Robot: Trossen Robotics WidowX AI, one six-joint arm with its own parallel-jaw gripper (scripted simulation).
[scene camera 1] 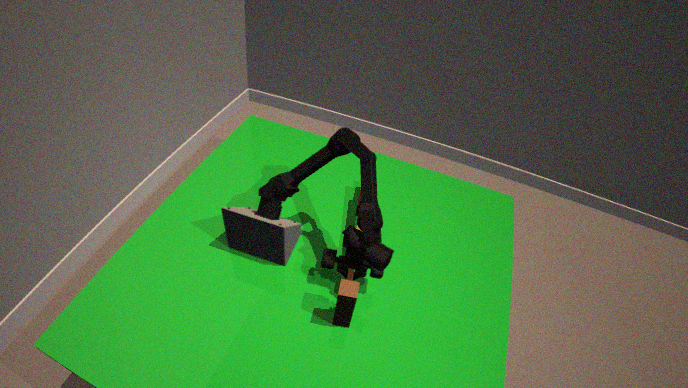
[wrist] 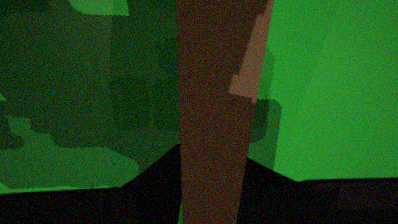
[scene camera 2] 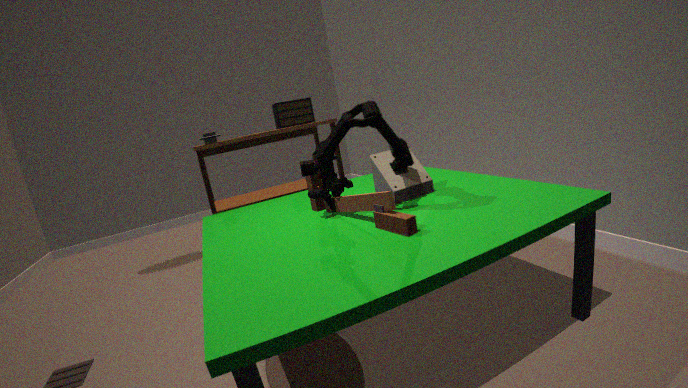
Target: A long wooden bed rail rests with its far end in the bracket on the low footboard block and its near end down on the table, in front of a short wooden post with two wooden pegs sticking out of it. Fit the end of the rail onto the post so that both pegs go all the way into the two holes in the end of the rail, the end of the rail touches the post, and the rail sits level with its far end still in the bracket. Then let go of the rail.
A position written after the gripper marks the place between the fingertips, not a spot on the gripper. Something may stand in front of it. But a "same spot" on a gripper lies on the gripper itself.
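The gripper is visible in scene camera 1 [349, 278]. The wrist view and scene camera 2 show the gripper too, and on it [wrist: 262, 188] and [scene camera 2: 330, 198] are the same spot.
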